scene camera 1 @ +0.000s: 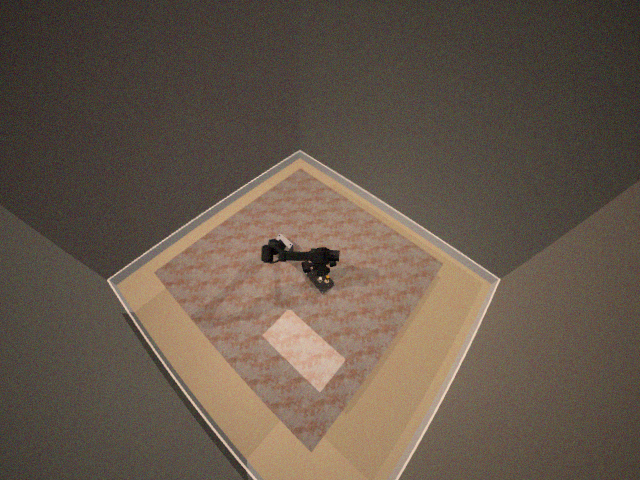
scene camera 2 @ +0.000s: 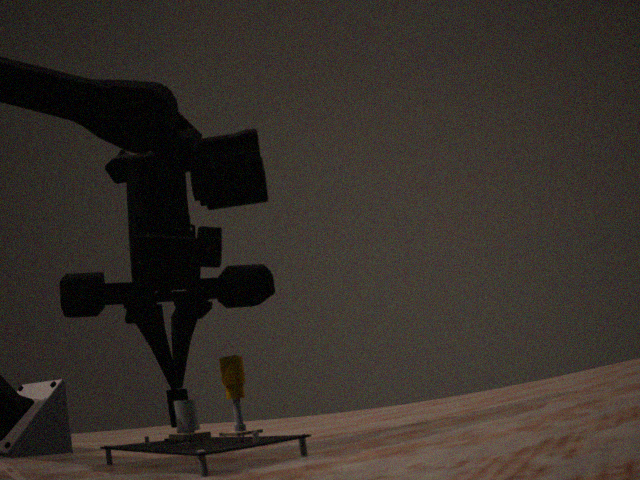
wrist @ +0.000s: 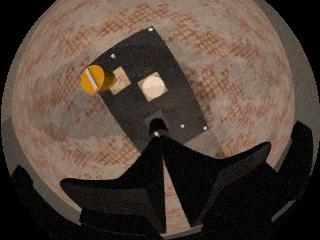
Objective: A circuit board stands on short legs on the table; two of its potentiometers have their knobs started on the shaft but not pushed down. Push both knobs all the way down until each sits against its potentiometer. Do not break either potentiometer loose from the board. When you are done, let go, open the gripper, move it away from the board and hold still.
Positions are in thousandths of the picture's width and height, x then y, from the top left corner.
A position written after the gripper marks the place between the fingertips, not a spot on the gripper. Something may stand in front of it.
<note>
In view: the gripper (scene camera 2: 276, 811) and a yellow knob (wrist: 298, 327).
The gripper shows as well in the wrist view (wrist: 498, 585).
</note>
